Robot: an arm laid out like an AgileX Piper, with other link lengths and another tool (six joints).
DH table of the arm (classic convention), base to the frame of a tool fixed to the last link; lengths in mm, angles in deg. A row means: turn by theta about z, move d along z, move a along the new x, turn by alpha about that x. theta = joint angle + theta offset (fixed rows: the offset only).
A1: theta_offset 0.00  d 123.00  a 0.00  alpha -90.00
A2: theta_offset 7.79  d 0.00  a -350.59  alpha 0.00
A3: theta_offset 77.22  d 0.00  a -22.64  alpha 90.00
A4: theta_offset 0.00  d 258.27  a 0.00  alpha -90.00
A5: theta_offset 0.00  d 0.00  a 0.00  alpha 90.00
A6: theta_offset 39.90  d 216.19  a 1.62  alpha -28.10
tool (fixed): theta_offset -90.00  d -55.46  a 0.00  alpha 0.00
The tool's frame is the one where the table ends.
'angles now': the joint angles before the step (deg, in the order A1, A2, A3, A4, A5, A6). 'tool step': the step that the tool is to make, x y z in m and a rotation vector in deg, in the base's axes. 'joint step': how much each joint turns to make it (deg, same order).
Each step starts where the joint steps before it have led.
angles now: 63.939 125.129 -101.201 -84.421 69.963 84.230
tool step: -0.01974 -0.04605 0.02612 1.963 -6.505 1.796
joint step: -0.059 -10.165 16.773 -9.442 0.000 11.950
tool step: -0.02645 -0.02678 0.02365 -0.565 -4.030 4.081
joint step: 1.562 -8.000 10.806 -6.083 0.000 4.308
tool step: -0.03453 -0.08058 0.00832 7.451 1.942 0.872
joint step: -0.847 -15.043 17.370 -0.002 -2.434 9.453
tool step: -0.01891 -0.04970 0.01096 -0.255 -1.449 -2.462
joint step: -0.419 -7.736 7.288 0.001 2.433 -0.514
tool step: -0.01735 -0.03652 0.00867 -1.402 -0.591 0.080
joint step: 0.001 -7.146 5.357 0.000 0.001 -3.020
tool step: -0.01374 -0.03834 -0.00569 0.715 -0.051 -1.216
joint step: -1.202 -6.141 6.146 -0.001 -0.001 0.722
